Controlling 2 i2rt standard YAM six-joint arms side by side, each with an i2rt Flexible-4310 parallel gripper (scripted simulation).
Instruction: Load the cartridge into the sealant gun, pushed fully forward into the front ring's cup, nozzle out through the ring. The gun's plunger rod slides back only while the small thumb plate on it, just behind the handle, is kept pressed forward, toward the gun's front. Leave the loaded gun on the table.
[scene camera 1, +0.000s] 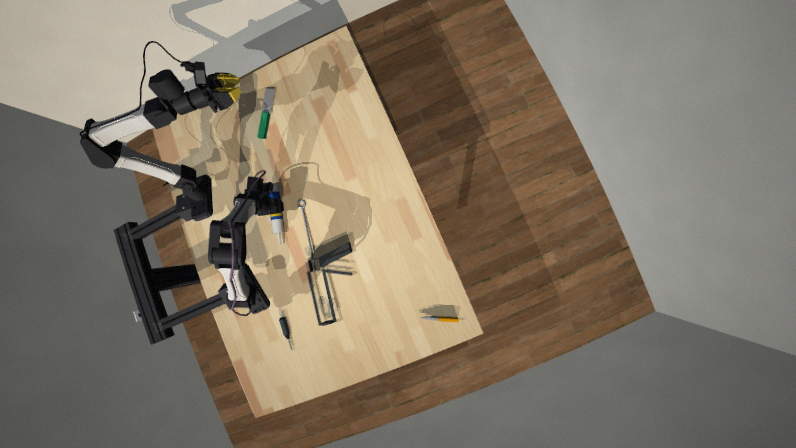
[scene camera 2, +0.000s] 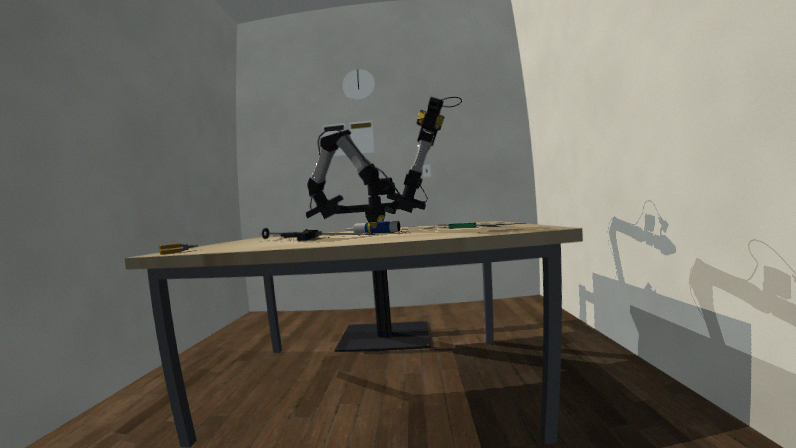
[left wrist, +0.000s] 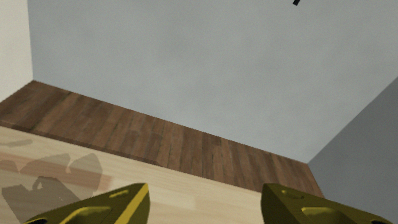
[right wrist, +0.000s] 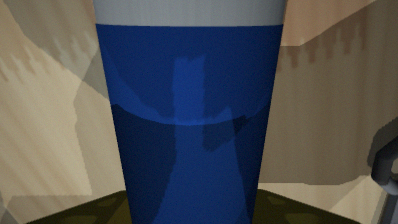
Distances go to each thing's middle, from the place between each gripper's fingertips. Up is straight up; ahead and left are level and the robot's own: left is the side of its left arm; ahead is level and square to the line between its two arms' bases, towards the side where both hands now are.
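My left gripper (scene camera 1: 240, 84) is 26 cm beyond the cartridge (right wrist: 190, 95), 26 cm to the left of it and 43 cm above it. The cartridge lies 1 cm behind my right hand, 2 cm to the right of it and 1 cm below it. By its middle, the cartridge is nearer to my right hand than to my left gripper.
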